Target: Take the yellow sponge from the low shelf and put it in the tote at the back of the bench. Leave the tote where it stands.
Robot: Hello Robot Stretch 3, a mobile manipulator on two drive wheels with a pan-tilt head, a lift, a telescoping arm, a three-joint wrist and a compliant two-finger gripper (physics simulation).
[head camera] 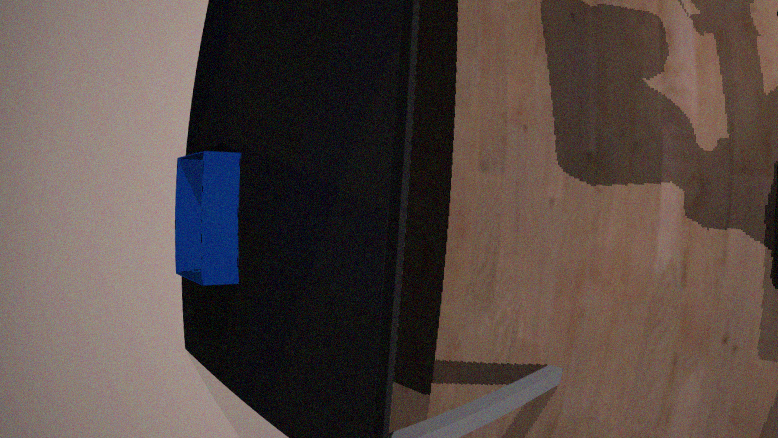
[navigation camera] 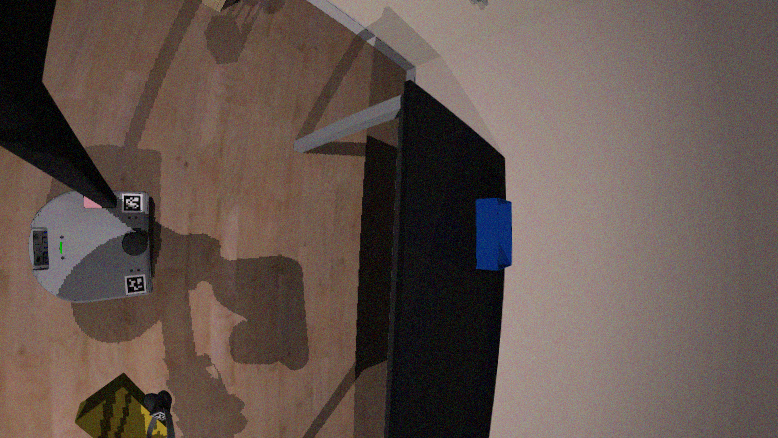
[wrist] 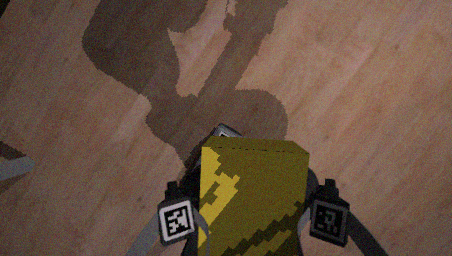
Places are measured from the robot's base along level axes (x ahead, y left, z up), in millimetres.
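Pixels of known places: gripper, fingertip midpoint: (navigation camera: 133, 417); robot's base, link origin: (navigation camera: 134, 241).
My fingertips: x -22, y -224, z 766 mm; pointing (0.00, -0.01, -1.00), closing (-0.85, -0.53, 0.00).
Note:
For each thing: its top centre in the pictures, then the offset to it from my fingertips. Level surfaces: height alone.
- yellow sponge, top centre: (navigation camera: 127, 428) dx -6, dy +13, dz +42 mm
- blue tote, top centre: (head camera: 187, 217) (navigation camera: 505, 233) dx +1236, dy +204, dz +96 mm
- black bench, surface height: dz -4 mm
The yellow sponge (navigation camera: 117, 410) (wrist: 255, 195) is a thick block, partly in shadow. My gripper (wrist: 249, 185) is shut on it, one finger on each side in the wrist view. In the navigation view the sponge is at the bottom left, over the floor and away from the bench, with one black fingertip (navigation camera: 158, 403) against it. The blue tote (head camera: 221, 217) (navigation camera: 489, 233) stands at the back of the black bench (head camera: 321, 217) (navigation camera: 446, 304), by the wall. Its inner floor is hidden. The gripper does not show in the head view.
My grey base (navigation camera: 81, 217) is at the left of the navigation view, with a dark mast (navigation camera: 48, 119) crossing above it. A grey bench leg (head camera: 489, 399) (navigation camera: 348, 124) slants out past the bench's front edge. The pale wall (head camera: 92, 217) (navigation camera: 626, 217) runs behind the bench.

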